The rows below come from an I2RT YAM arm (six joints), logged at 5 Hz.
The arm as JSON. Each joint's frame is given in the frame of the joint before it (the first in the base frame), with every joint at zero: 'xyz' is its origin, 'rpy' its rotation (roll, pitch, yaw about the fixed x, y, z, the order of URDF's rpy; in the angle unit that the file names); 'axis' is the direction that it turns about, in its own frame. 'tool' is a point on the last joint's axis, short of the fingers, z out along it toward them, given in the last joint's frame.
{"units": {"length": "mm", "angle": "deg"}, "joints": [
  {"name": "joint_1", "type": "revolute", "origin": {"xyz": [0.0, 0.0, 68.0], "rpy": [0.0, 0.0, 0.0]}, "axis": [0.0, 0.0, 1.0]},
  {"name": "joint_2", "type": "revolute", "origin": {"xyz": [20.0, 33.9, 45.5], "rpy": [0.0, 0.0, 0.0]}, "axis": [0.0, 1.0, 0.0]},
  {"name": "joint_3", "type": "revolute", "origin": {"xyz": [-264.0, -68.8, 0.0], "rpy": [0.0, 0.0, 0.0]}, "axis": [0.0, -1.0, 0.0]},
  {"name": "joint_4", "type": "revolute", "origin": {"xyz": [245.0, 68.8, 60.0], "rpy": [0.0, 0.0, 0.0]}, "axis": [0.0, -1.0, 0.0]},
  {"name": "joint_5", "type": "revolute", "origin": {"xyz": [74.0, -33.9, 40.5], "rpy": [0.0, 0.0, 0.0]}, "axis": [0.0, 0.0, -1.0]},
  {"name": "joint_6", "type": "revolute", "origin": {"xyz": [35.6, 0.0, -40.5], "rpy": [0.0, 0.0, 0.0]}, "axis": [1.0, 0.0, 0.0]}
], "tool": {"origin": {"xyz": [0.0, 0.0, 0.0], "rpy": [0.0, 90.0, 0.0]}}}
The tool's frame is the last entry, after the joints.
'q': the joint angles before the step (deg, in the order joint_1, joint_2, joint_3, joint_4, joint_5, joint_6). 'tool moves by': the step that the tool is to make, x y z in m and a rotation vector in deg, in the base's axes. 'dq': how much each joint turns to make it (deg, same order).
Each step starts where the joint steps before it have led.
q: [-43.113 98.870 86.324 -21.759 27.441 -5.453]
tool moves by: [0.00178 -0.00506 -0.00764 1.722 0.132 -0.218]
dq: [-0.416 1.420 0.546 -0.831 -0.831 0.939]
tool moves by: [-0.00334 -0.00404 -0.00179 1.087 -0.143 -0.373]
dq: [-0.808 0.306 0.284 -0.852 -0.874 0.503]
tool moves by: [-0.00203 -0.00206 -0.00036 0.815 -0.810 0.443]
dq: [-0.525 0.000 0.023 -0.174 -1.464 0.371]
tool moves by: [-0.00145 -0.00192 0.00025 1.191 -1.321 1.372]
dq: [-0.546 0.000 0.151 -0.174 -2.601 0.285]
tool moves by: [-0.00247 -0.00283 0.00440 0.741 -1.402 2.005]
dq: [-0.787 -0.152 0.701 -0.242 -3.147 -0.480]
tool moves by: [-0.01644 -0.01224 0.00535 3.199 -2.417 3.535]
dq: [-3.562 -0.349 1.137 -1.966 -8.044 -1.115]
